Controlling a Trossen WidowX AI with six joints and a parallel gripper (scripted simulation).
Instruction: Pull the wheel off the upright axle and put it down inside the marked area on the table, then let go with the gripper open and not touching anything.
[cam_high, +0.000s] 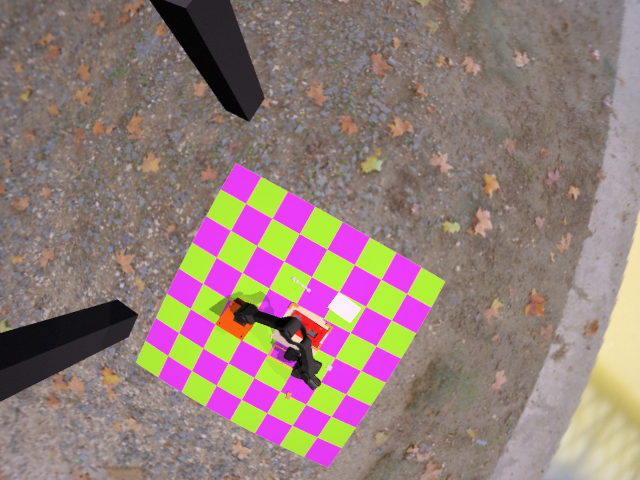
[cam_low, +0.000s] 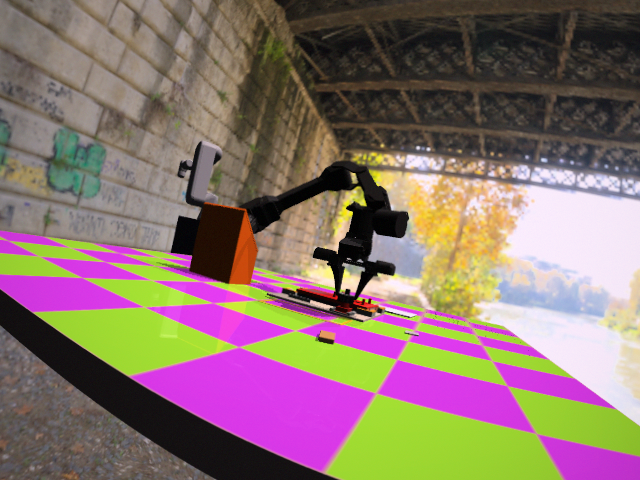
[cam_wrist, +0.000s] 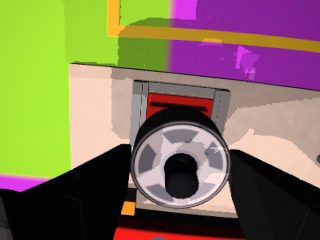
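Now: the wheel right at my gripper tip. Round my gripper tip: brown block (60 mm ahead, 280 mm to the right, 40 mm below); then white sheet (70 mm ahead, 310 mm to the left, 40 mm below); then upright post (10 mm below).
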